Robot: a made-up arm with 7 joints.
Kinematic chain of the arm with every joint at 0, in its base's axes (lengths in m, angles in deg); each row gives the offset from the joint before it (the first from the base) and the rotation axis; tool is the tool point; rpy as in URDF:
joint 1: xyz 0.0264 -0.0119 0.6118 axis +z
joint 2: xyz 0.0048 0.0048 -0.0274 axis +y
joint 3: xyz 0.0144 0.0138 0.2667 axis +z
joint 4: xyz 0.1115 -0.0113 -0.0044 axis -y
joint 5: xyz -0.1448 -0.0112 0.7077 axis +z
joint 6: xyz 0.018 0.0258 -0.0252 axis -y
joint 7: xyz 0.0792 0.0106 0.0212 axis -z
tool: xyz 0.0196 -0.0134 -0.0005 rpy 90 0 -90
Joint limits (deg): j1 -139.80..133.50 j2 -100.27..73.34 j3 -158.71..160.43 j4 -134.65..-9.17 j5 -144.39..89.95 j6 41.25..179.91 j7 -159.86..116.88
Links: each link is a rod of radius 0.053 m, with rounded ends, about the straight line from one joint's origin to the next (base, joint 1, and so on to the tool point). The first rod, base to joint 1, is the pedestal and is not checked.
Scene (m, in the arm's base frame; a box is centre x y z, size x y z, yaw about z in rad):
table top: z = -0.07
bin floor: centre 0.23 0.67 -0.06 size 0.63 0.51 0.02 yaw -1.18
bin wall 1: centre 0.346 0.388 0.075 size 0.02 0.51 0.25 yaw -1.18
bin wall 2: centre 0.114 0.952 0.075 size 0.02 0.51 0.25 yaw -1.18
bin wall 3: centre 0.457 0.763 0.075 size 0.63 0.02 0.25 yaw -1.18
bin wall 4: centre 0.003 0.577 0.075 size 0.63 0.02 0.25 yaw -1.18
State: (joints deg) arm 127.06 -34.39 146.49 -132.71 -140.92 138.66 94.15
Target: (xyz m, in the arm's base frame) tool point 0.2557 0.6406 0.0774
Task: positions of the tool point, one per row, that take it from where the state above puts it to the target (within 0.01 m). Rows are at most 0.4 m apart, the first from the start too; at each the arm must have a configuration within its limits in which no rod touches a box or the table.
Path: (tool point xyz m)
1: -0.2924 -0.6317 0.3114
2: -0.5392 -0.5472 0.4872
3: -0.7355 -0.3095 0.6377
4: -0.8117 0.0353 0.7338
5: -0.7306 0.4082 0.7582
6: -0.4996 0.7208 0.7079
7: -0.3126 0.8210 0.5430
8: -0.1082 0.8404 0.3747
9: 0.0890 0.7776 0.2153
10: 0.2557 0.6405 0.0773

